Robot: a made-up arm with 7 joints.
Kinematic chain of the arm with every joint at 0, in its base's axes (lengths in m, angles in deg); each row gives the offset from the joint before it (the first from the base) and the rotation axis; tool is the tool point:
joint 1: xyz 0 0 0.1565 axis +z
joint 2: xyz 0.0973 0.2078 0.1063 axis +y
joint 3: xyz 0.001 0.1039 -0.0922 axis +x
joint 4: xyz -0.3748 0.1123 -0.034 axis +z
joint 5: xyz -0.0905 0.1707 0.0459 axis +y
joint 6: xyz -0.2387 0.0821 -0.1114 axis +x
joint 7: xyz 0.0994 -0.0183 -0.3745 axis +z
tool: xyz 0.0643 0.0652 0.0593
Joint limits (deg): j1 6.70..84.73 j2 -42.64..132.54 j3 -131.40..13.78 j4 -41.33..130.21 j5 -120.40..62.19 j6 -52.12..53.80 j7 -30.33..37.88
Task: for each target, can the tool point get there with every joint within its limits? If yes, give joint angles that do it. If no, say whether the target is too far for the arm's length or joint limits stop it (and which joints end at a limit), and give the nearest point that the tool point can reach.
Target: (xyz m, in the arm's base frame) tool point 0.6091 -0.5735 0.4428
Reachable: no: joint limits stop it (at a limit: joint 1, joint 3, joint 7) | nearest point 0.3090 -0.4992 0.4292 | short by 0.309 m
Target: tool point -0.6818 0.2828 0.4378
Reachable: yes | joints 41.62 64.00 -17.59 67.08 -83.04 -37.23 -17.69
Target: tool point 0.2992 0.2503 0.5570
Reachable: yes | joints 27.77 98.59 -110.63 117.28 21.37 -35.02 11.27
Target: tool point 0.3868 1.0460 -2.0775
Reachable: no: too far | nearest point 0.0632 0.5622 -0.7433 | short by 1.456 m
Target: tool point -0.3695 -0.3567 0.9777
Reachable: yes | joints 70.25 41.24 -112.52 86.74 40.99 42.52 -3.03
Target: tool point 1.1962 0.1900 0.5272
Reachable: no: joint limits stop it (at a limit: joint 1, joint 2, joint 5, joint 7) | nearest point 0.8086 0.2578 0.5815 | short by 0.397 m
